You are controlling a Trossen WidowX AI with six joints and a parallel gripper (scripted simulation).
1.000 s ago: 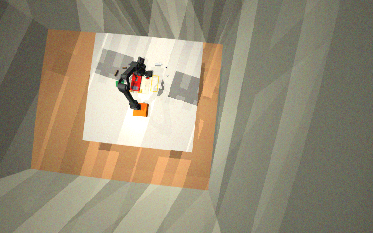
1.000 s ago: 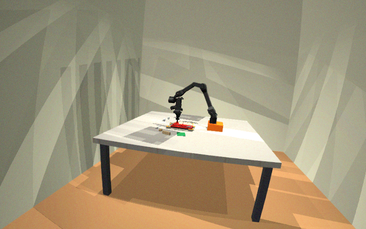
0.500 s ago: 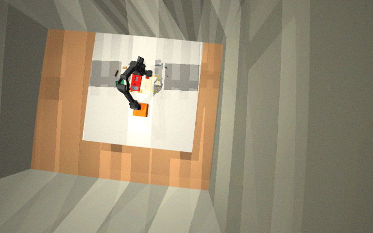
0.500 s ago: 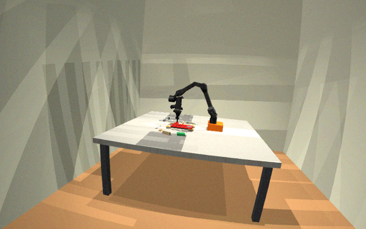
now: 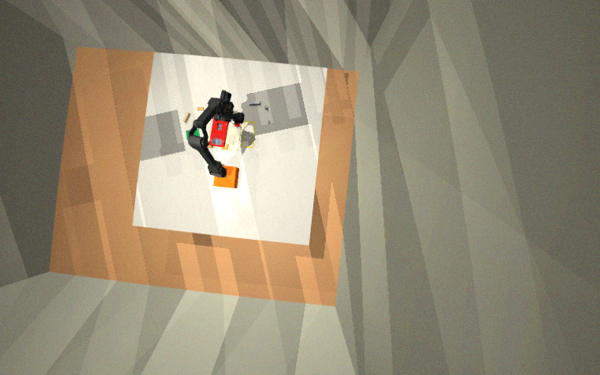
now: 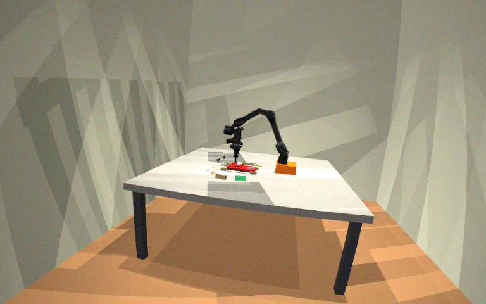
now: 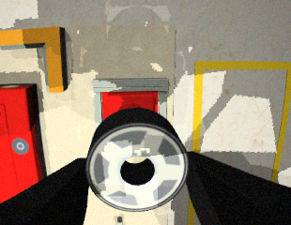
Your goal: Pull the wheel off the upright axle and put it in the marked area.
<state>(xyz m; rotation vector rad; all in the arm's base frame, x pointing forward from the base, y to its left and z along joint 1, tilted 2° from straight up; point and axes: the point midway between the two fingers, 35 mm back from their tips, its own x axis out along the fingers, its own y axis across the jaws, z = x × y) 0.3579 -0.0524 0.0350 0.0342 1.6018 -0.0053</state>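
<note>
The upright axle lies 40 mm below my gripper tip. The rest, counted from my gripper tip: wheel right at my gripper tip; green patch 90 mm behind, 320 mm to the left, 70 mm below.
</note>
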